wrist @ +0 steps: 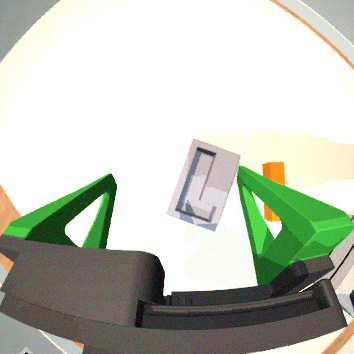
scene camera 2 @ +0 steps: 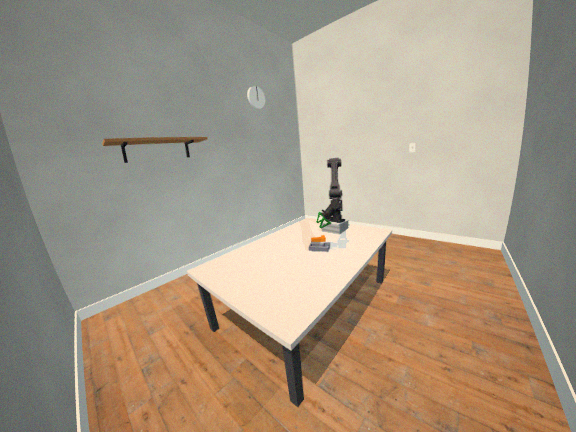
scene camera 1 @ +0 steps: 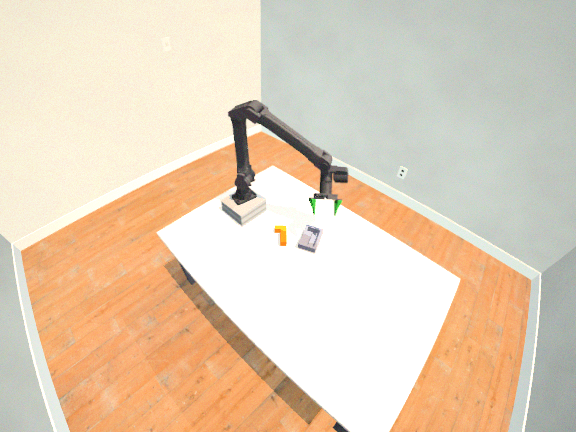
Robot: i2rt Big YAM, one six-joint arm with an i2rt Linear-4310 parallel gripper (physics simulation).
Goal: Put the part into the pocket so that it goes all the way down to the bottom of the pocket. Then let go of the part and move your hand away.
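Frame: origin at the arm's base, x right, y down, z ahead, level; centimetres.
Seen in the pictures: gripper, fingertip midpoint: [wrist: 173,175] [scene camera 2: 318,225] [scene camera 1: 324,215]; arm's base, link origin: [scene camera 2: 337,220] [scene camera 1: 244,197].
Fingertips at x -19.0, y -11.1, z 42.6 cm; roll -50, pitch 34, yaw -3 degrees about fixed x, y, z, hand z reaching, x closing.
Pixels of each thing's top centre, then the offset from my fingertips to it. "spot": a spot on its surface instead. Level surfaces: height alone.
- orange L-shaped part, top centre: [wrist: 284,190] [scene camera 1: 280,233] [scene camera 2: 317,237] dx +14.5, dy +16.3, dz -13.6 cm
- grey block, top centre: [wrist: 203,184] [scene camera 1: 311,236] [scene camera 2: 319,244] dx +2.9, dy +15.6, dz -3.2 cm
- L-shaped pocket, surface spot: [wrist: 192,182] spot: dx +1.7, dy +18.8, dz -1.9 cm
- table, surface height: dy +19.2 cm
The orange L-shaped part [scene camera 1: 283,237] [scene camera 2: 318,239] [wrist: 274,172] lies on the white table beside the grey block, on the side toward the arm's base in scene camera 2. It is outside the pocket and apart from the block. The grey block [scene camera 1: 308,248] [scene camera 2: 319,248] [wrist: 225,170] has an L-shaped pocket [wrist: 192,182] in its top, and the pocket is empty. My gripper [scene camera 1: 325,214] [scene camera 2: 322,221] [wrist: 173,175] has green fingers and is wide open and empty, raised above the table. In the wrist view its right finger partly covers the part.
The arm stands on a striped light-grey base [scene camera 1: 244,209] [scene camera 2: 335,227] near one end of the table [scene camera 1: 350,310] [scene camera 2: 260,285]. A wall shelf [scene camera 2: 155,141] and a round clock [scene camera 2: 256,97] are on the grey wall.
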